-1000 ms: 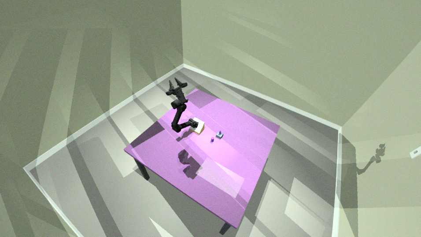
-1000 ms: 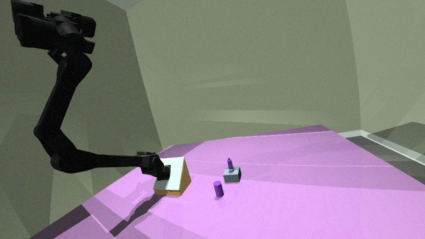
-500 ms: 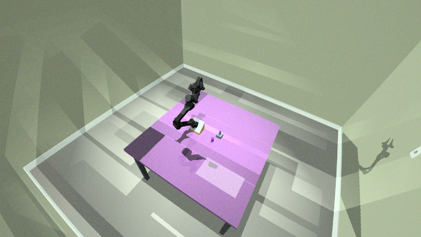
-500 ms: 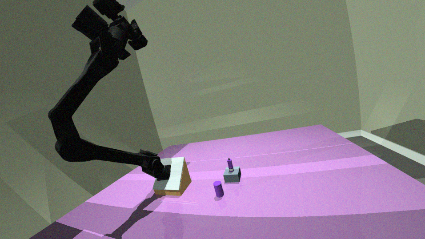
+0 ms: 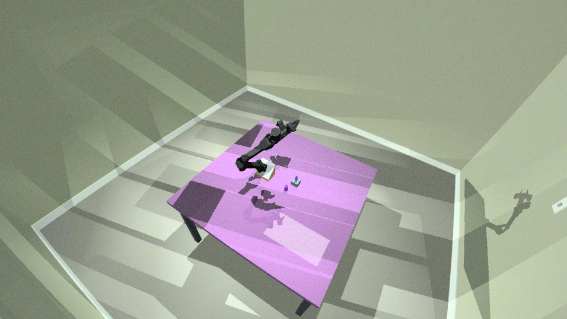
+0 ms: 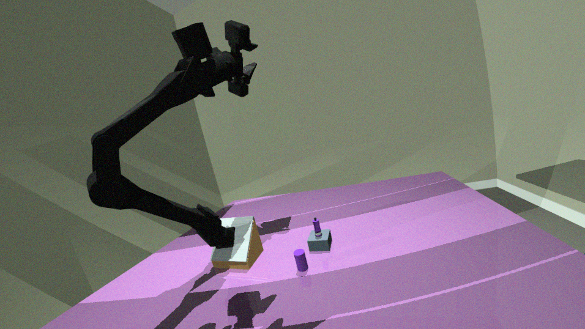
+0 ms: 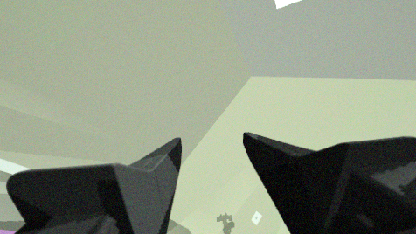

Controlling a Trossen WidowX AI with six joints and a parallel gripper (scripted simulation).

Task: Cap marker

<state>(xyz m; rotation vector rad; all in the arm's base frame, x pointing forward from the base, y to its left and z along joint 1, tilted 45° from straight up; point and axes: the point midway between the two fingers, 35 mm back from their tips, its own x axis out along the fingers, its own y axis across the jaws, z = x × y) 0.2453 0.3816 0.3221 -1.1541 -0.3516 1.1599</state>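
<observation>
The purple cap is 3 cm ahead of my gripper tip, 13 cm to the right of it and 58 cm below it. The rest, counted from my gripper tip: dark grey-green holder block: 7 cm ahead, 2 cm to the right, 59 cm below.
</observation>
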